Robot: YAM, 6 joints.
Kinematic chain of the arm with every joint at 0, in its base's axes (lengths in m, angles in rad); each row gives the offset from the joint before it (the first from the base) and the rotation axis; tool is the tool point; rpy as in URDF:
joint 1: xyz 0 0 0.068 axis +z
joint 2: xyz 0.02 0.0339 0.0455 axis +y
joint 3: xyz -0.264 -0.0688 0 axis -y
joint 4: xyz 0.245 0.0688 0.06 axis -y
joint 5: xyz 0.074 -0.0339 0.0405 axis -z
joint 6: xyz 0.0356 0 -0.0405 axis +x
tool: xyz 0 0 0 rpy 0 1.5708 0
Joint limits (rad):
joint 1: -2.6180..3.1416
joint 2: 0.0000..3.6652
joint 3: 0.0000..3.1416
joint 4: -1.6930..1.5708
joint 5: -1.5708..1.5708
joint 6: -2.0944..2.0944
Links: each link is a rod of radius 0.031 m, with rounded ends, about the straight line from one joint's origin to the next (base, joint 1, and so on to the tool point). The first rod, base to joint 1, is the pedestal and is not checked.
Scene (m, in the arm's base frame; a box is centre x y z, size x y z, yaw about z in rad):
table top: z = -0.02
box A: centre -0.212 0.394 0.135 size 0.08 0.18 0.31 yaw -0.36
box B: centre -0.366 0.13 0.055 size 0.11 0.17 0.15 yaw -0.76
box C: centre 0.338 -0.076 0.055 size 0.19 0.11 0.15 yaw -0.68
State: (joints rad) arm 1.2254 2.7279 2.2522 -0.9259 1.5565 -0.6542
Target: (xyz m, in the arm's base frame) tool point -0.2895 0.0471 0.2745
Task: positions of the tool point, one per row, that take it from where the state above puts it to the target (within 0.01 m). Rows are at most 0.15 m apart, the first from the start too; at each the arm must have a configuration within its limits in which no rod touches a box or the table.
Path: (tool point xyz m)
1: 0.1069 0.4870 0.1907
2: 0.0101 0.4550 0.2855
3: -0.0649 0.3874 0.3674
4: -0.1064 0.2968 0.4327
5: -0.1842 0.2613 0.3937
6: -0.2450 0.2019 0.3536
7: -0.2814 0.1269 0.3135
8: -0.2895 0.0471 0.2745

